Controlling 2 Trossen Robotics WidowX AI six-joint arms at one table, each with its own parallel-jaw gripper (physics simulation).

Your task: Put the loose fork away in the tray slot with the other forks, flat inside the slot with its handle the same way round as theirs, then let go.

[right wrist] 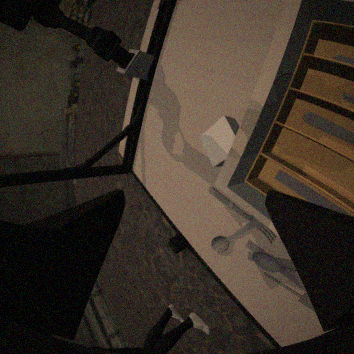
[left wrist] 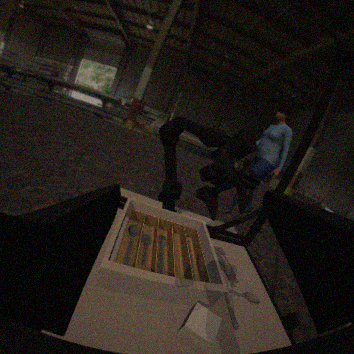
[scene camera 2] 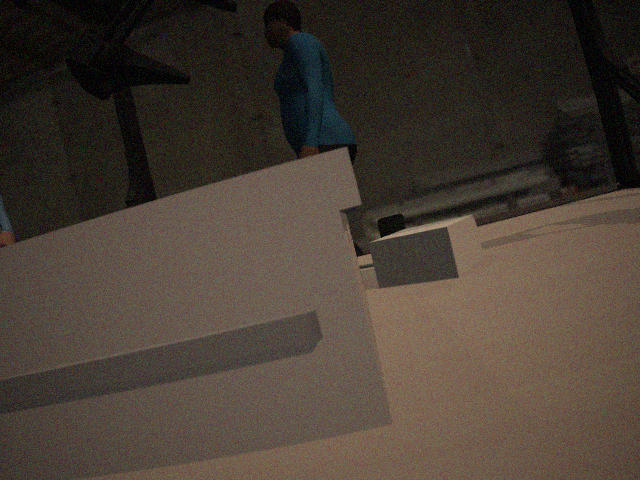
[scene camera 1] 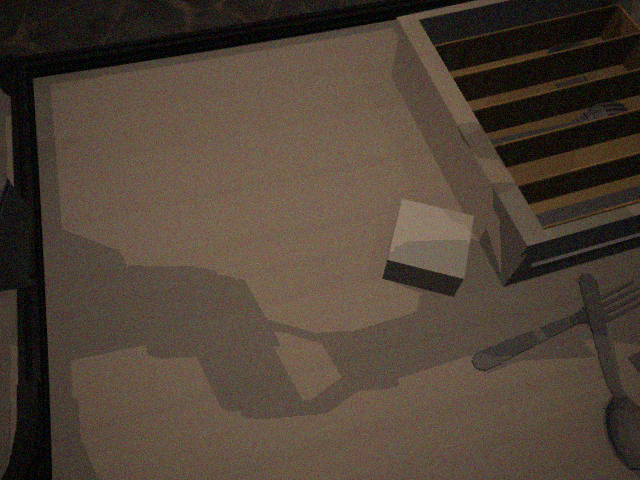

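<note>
The loose fork lies beside the tray. A spoon crosses over its neck. In scene camera 1 the fork's handle points left and its tines run off the right edge. A stored fork lies in the third slot from the near side, its handle toward the left rim in scene camera 1. My left gripper is open and empty, behind the tray's end. My right gripper is open and empty, above and away from the fork.
A white block stands near the tray's corner. More loose cutlery lies beyond the spoon. In scene camera 2 a person stands behind a large pale panel. A dark frame edges the table.
</note>
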